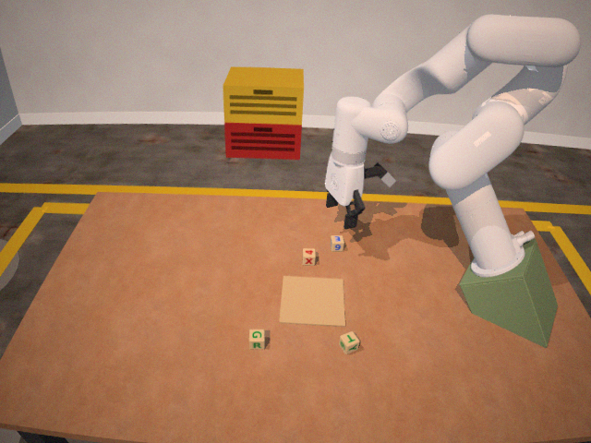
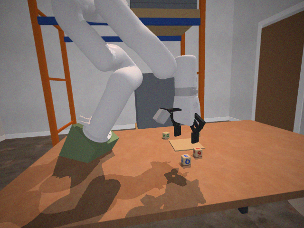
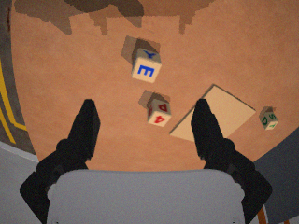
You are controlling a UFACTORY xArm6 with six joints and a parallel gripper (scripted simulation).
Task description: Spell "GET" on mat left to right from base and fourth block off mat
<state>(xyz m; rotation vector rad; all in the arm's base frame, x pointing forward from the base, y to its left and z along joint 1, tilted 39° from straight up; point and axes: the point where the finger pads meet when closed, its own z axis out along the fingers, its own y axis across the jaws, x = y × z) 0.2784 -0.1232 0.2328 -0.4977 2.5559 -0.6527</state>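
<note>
Right now the e block is 9 cm below my hand. Round my hand: tan mat (17 cm to the left, 11 cm below, 9 cm ahead); then t block (31 cm to the left, 9 cm below, 4 cm ahead); then red-lettered block (9 cm below, 8 cm ahead, 4 cm to the left).
</note>
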